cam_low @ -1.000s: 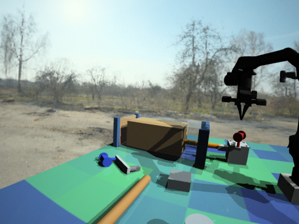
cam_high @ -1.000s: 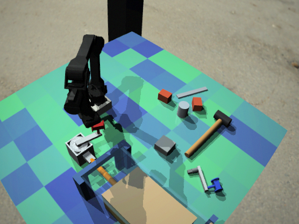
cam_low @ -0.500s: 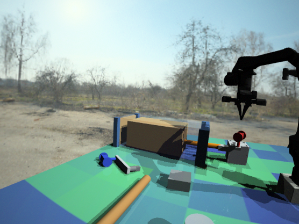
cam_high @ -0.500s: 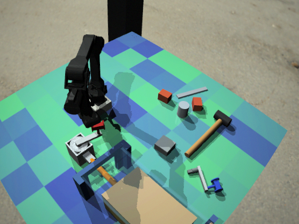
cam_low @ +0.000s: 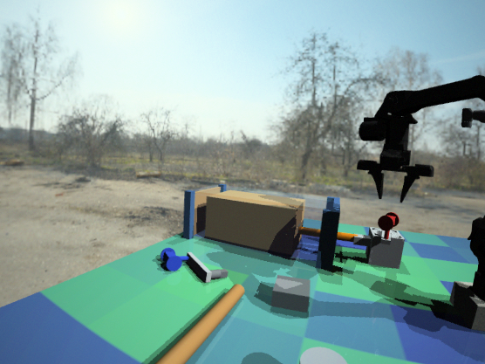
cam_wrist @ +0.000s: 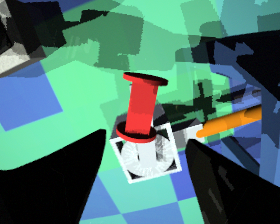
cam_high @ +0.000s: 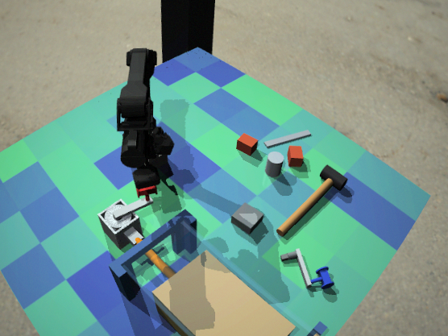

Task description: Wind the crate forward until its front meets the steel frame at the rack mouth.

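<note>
The red knob lies 7 cm below my gripper tip. From my gripper tip the other things lie so: grey winch 5 cm behind, 10 cm to the right, 17 cm below; then red-knobbed crank 1 cm behind, 3 cm to the right, 10 cm below; then blue frame 13 cm ahead, 11 cm to the right, 10 cm below.
</note>
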